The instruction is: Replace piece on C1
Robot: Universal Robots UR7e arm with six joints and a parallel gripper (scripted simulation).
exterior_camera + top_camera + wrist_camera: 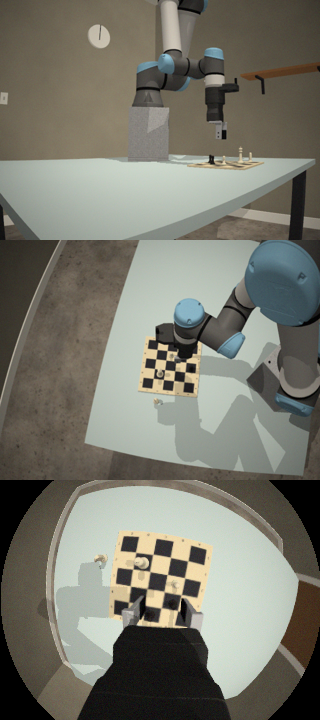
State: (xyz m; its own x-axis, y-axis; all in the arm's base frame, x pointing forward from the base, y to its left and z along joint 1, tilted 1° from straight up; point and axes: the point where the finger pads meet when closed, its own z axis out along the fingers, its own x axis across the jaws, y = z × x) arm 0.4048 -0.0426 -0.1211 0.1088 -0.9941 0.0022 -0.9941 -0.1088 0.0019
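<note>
Right now the white pawn is 20 mm ahead of my hand, 20 mm to the right of it and 100 mm below it. Round my hand: white king (60 mm ahead, 50 mm to the left, 80 mm below); then chessboard (20 mm ahead, 20 mm to the left, 110 mm below).
</note>
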